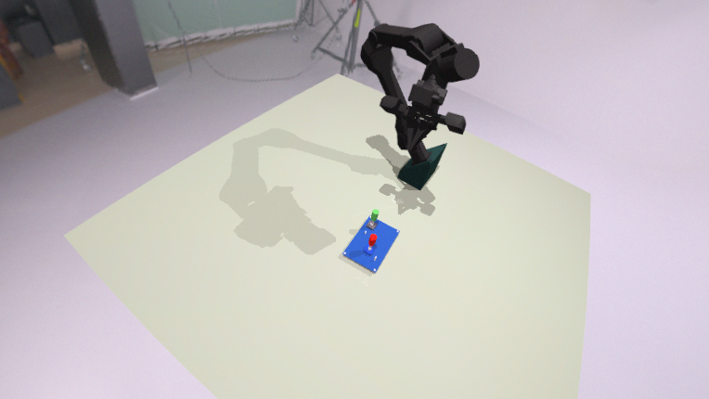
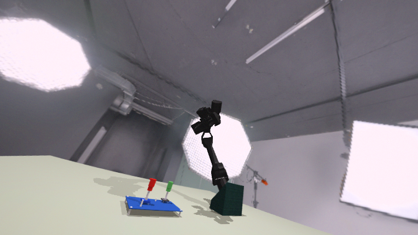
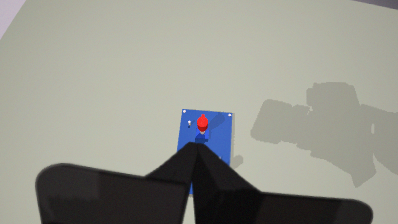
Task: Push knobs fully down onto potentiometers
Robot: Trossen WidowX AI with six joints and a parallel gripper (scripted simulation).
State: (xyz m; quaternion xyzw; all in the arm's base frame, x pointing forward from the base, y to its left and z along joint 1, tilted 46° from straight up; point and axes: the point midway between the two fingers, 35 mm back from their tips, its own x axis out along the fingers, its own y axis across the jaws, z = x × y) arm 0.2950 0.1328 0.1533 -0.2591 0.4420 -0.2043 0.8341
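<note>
Now: gripper tip 10 mm short of the green knob, 30 mm to the left of it and 240 mm above it.
</note>
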